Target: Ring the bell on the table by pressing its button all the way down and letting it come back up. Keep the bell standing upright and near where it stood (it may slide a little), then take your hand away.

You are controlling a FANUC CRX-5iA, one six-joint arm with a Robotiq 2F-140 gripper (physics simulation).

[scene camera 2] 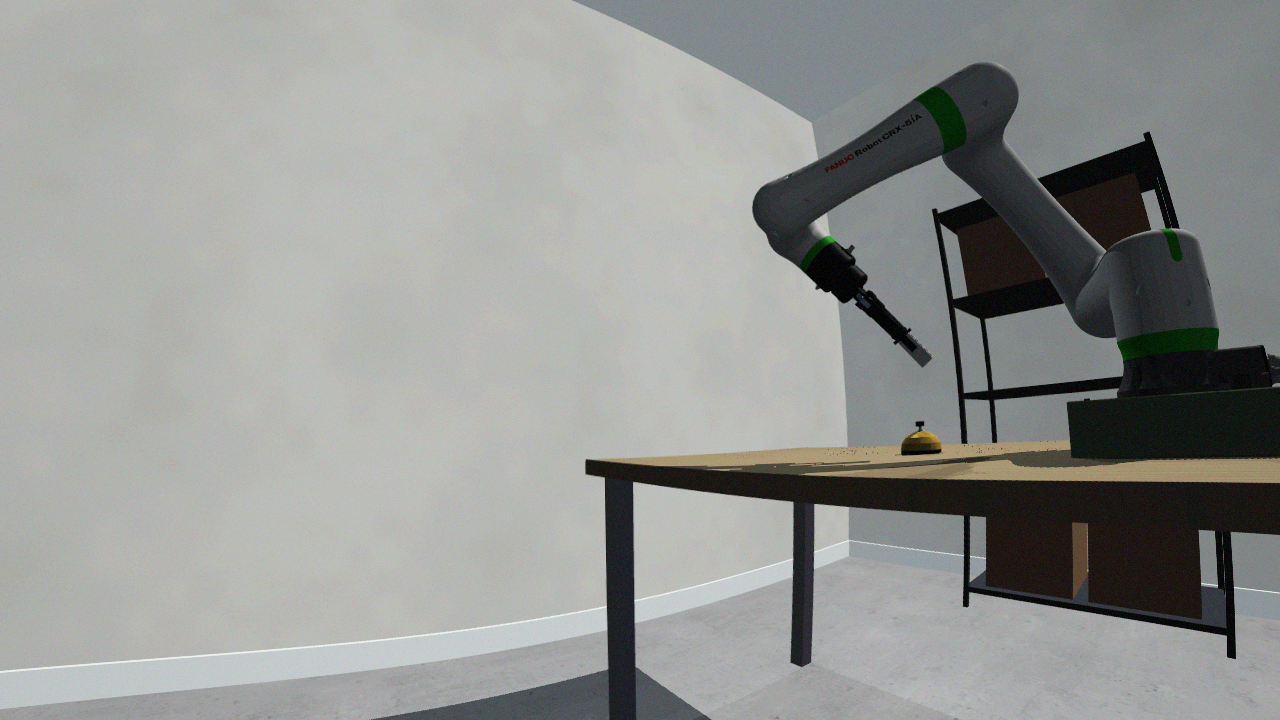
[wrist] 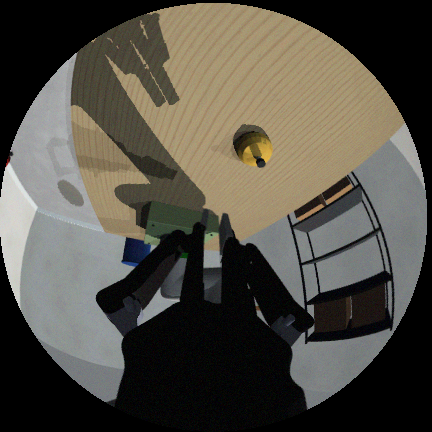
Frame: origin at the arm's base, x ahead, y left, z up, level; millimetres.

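Seen in the pictures: gripper, fingertip midpoint: [scene camera 2: 928,362] [wrist: 213,219]; arm's base, origin of the base link: [scene camera 2: 1174,397].
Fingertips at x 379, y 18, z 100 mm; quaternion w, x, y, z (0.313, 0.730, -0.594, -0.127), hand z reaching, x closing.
Offsets run from my fingertips to a thing's middle. Level surfaces: height alone.
A yellow dome bell {dz -142, dx +56, dy -83 mm} [scene camera 2: 921,442] [wrist: 253,148] stands upright on the wooden table {dz -175 mm} [scene camera 2: 707,462] [wrist: 310,100]. Its dark button {dz -114, dx +56, dy -83 mm} [scene camera 2: 919,424] [wrist: 260,162] sticks up from the top. My gripper [scene camera 2: 918,354] [wrist: 213,219] is nearly closed, with a narrow gap between the finger pads and no object between them. In the scene view it is tilted down to the right, its tips well above the bell and apart from it. In the wrist view the bell lies above and to the right of the fingertips.
The green base block [scene camera 2: 1163,425] [wrist: 172,217] carries the arm at the right of the scene view. A black shelf rack [scene camera 2: 948,295] [wrist: 341,247] with brown boxes stands beyond the table. A blue object [wrist: 136,251] shows beyond the table edge. The arm's shadow crosses the table.
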